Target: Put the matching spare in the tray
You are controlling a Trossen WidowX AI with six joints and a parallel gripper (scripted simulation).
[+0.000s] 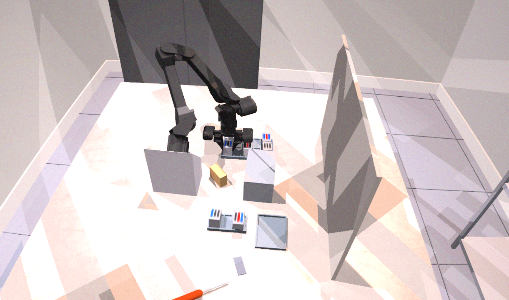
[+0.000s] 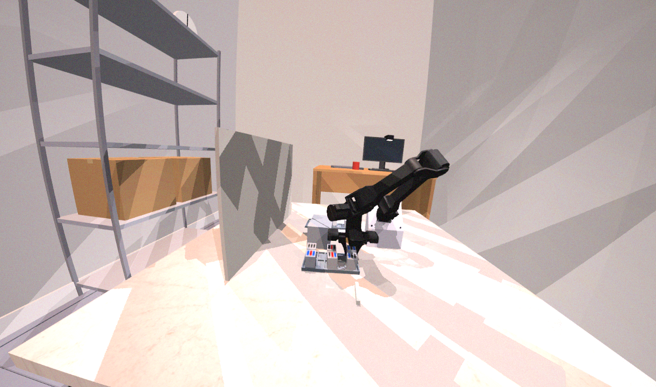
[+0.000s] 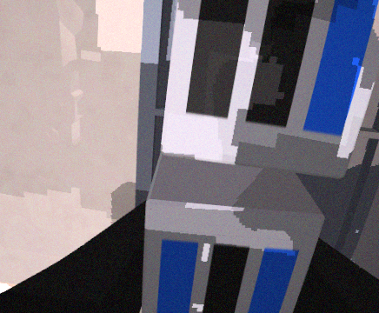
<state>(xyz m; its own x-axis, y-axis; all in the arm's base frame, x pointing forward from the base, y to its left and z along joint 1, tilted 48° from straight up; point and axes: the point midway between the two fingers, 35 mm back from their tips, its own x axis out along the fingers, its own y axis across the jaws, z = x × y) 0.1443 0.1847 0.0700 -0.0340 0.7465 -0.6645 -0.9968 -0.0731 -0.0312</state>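
The grey tray is 200 mm ahead of my gripper tip, 340 mm to the right of it and 10 mm below it. From my gripper tip the other things lie so: tall panel 390 mm ahead, 140 mm to the right, 210 mm above.
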